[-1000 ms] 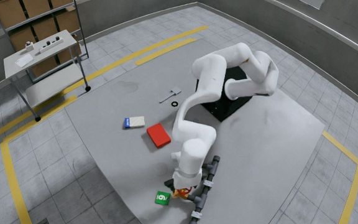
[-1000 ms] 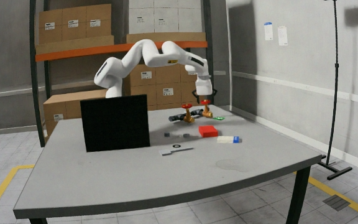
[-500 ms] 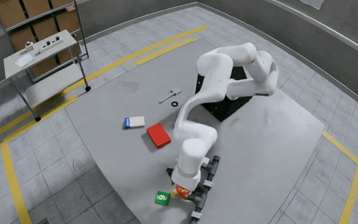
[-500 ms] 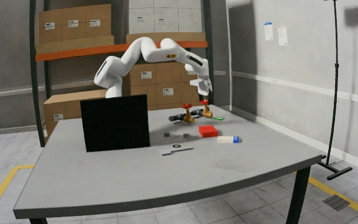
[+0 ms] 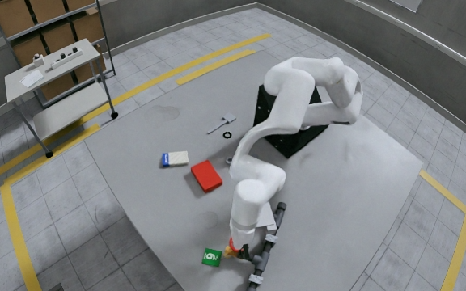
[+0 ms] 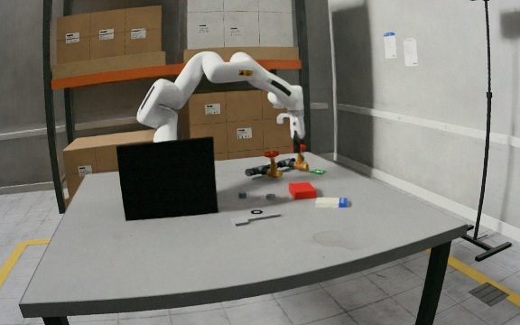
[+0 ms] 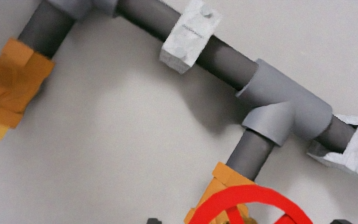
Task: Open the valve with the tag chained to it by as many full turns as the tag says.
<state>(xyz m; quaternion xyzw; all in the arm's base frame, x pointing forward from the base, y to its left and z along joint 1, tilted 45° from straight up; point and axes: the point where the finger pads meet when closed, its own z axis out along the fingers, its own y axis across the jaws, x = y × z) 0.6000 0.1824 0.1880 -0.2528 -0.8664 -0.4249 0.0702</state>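
The green tag is 110 mm below my hand, 70 mm ahead of it and 30 mm to the right of it. From my hand the other things lie so: grey nut 320 mm to the right, 230 mm behind, 110 mm below; white-and-blue box 470 mm to the right, 110 mm below, 50 mm behind; red block 320 mm to the right, 110 mm behind, 100 mm below.
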